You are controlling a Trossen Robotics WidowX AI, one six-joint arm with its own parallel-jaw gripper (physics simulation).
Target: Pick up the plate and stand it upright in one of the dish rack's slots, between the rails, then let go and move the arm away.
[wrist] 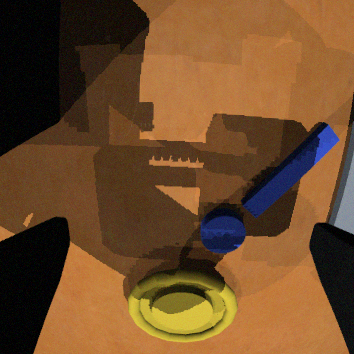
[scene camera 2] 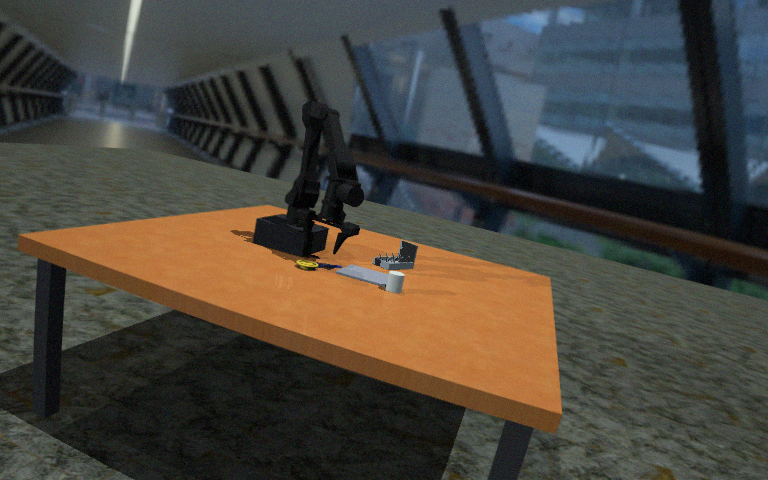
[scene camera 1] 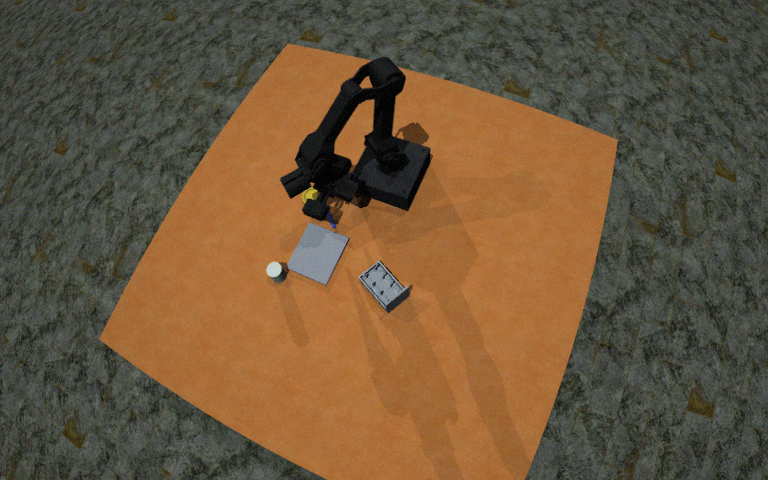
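The yellow plate [scene camera 1: 309, 195] [scene camera 2: 306, 264] [wrist: 182, 306] lies roughly flat on the table, its hollow side facing up. Part of it is hidden by the arm in the first scene view. My gripper [scene camera 2: 322, 252] [wrist: 194, 235] is wide open and empty, pointing down above the table close to the plate. In the wrist view the plate shows low in the picture, between the two fingers' sides, and neither finger touches it. The grey dish rack [scene camera 1: 399, 300] [scene camera 2: 408, 254] stands apart from the plate, beyond the grey slab, with short upright rails and a taller panel at one end. Its slots hold no plate.
A blue utensil with a round head and a bar handle [scene camera 1: 331, 220] [scene camera 2: 328, 265] [wrist: 287, 175] lies close to the plate. A flat grey slab [scene camera 1: 318, 254] [scene camera 2: 362, 274] [wrist: 347, 200] lies beyond it. A white cylinder [scene camera 1: 275, 271] [scene camera 2: 394, 281] stands by the slab.
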